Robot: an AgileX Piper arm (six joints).
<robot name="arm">
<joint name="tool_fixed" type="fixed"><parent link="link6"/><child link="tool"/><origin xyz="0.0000 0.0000 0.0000"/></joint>
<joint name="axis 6" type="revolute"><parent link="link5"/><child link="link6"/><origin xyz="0.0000 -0.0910 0.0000" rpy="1.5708 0.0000 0.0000"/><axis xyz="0 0 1"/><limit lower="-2.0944" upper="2.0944"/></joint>
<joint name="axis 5" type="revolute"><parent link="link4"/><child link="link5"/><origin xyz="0.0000 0.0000 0.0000" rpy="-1.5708 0.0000 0.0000"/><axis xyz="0 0 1"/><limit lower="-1.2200" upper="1.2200"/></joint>
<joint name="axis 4" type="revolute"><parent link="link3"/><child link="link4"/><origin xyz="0.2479 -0.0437 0.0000" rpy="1.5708 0.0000 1.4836"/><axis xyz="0 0 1"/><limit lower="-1.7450" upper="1.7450"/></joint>
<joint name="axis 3" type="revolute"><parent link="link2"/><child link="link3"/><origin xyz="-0.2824 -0.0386 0.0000"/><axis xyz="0 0 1"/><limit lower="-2.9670" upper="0.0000"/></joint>
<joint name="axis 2" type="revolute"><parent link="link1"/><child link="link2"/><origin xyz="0.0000 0.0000 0.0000" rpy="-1.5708 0.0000 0.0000"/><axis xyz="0 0 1"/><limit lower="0.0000" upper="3.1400"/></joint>
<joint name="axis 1" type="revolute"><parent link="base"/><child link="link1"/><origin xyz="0.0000 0.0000 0.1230"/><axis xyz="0 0 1"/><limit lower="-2.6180" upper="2.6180"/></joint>
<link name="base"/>
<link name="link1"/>
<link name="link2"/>
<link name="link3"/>
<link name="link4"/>
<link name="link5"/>
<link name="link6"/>
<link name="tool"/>
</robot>
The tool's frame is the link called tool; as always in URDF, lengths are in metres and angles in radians.
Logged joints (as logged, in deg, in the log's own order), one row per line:
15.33, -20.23, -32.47, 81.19, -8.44, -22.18
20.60, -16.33, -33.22, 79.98, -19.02, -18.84
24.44, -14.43, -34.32, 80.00, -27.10, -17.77
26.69, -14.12, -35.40, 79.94, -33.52, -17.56
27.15, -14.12, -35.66, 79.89, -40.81, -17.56
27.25, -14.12, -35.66, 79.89, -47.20, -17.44
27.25, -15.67, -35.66, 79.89, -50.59, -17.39
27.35, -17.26, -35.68, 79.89, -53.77, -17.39
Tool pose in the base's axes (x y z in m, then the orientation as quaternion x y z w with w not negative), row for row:
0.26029, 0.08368, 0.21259, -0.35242, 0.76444, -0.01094, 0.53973
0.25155, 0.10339, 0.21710, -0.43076, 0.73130, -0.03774, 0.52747
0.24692, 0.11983, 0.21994, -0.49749, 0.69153, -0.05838, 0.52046
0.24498, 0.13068, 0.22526, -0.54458, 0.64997, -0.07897, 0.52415
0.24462, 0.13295, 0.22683, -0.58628, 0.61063, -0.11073, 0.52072
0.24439, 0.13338, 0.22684, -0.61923, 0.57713, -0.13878, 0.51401
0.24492, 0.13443, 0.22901, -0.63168, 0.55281, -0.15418, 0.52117
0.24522, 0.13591, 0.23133, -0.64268, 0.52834, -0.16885, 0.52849
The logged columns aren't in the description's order. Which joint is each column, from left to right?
Columns, left to right: axis 1, axis 5, axis 3, axis 2, axis 6, axis 4.
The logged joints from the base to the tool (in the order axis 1, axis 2, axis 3, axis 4, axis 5, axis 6), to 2 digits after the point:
15.33, 81.19, -32.47, -22.18, -20.23, -8.44
20.60, 79.98, -33.22, -18.84, -16.33, -19.02
24.44, 80.00, -34.32, -17.77, -14.43, -27.10
26.69, 79.94, -35.40, -17.56, -14.12, -33.52
27.15, 79.89, -35.66, -17.56, -14.12, -40.81
27.25, 79.89, -35.66, -17.44, -14.12, -47.20
27.25, 79.89, -35.66, -17.39, -15.67, -50.59
27.35, 79.89, -35.68, -17.39, -17.26, -53.77

